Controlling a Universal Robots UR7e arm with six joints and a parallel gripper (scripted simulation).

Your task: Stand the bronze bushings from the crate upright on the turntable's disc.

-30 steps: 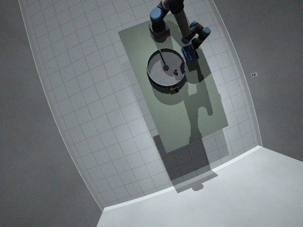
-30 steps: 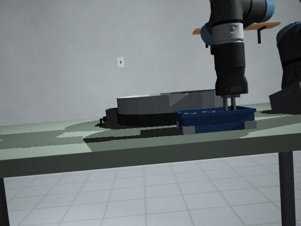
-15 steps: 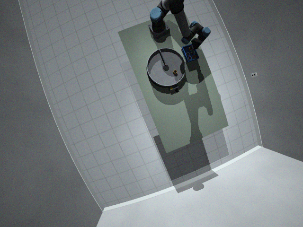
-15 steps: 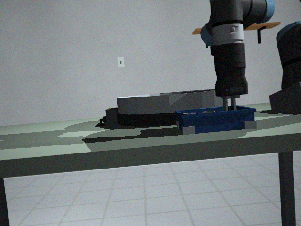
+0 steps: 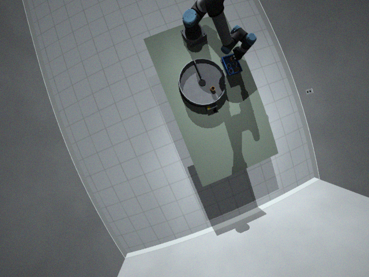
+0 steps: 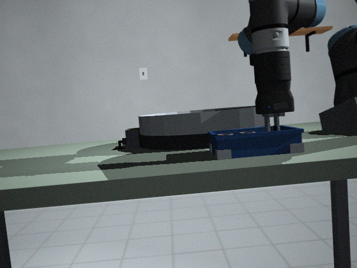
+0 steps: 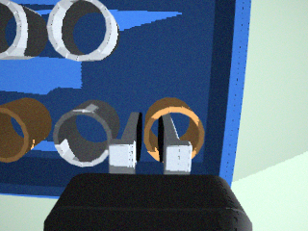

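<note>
Now: the crate 4 cm ahead of my hand, 2 cm to the right of it and 2 cm below it. The rest, counted from my hand: turntable disc 35 cm to the right, 18 cm ahead, 1 cm above.
</note>
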